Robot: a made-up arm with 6 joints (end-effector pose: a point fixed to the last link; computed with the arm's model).
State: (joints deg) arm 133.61 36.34 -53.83 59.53 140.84 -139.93
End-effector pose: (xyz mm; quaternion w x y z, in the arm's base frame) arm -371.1 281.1 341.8 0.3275 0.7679 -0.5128 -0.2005
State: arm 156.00 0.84 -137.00 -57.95 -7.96 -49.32
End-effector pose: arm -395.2 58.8 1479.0 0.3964 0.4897 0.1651 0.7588
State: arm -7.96 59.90 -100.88 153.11 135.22 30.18
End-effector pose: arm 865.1 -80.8 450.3 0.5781 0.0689 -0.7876 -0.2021
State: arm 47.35 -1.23 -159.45 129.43 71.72 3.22
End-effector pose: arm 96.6 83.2 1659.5 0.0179 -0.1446 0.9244 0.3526
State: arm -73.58 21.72 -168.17 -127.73 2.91 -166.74
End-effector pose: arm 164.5 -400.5 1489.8 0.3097 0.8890 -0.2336 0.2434
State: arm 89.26 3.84 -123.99 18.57 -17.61 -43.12
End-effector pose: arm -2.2 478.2 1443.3 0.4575 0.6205 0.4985 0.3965
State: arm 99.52 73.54 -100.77 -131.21 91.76 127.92
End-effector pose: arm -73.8 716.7 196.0 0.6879 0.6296 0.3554 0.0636
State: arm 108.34 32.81 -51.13 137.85 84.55 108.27
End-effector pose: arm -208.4 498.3 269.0 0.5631 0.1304 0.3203 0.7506
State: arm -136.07 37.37 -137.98 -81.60 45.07 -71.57
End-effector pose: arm -584.1 -610.5 1050.0 0.3370 0.1992 -0.1894 0.9005
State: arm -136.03 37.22 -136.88 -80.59 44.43 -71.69
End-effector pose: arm -584.3 -614.1 1040.1 0.3282 0.1912 -0.1922 0.9049
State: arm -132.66 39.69 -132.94 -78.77 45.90 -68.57
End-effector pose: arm -564.8 -668.0 957.2 0.3012 0.1465 -0.2083 0.9189
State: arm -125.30 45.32 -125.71 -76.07 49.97 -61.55
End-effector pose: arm -492.5 -759.2 782.5 0.2624 0.0672 -0.2516 0.9291
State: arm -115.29 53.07 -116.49 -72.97 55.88 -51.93
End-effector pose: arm -349.0 -817.3 550.0 0.2346 -0.0061 -0.3275 0.9152
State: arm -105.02 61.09 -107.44 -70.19 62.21 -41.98
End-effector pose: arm -182.8 -788.3 331.8 0.2308 -0.0311 -0.4138 0.8801
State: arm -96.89 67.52 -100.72 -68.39 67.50 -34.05
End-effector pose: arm -64.3 -705.8 185.4 0.2404 -0.0097 -0.4766 0.8455
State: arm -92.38 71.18 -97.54 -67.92 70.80 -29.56
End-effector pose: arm -11.4 -644.8 118.5 0.2485 0.0207 -0.5030 0.8275
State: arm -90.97 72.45 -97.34 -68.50 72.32 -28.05
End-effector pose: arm 1.4 -630.2 103.0 0.2513 0.0381 -0.5045 0.8252
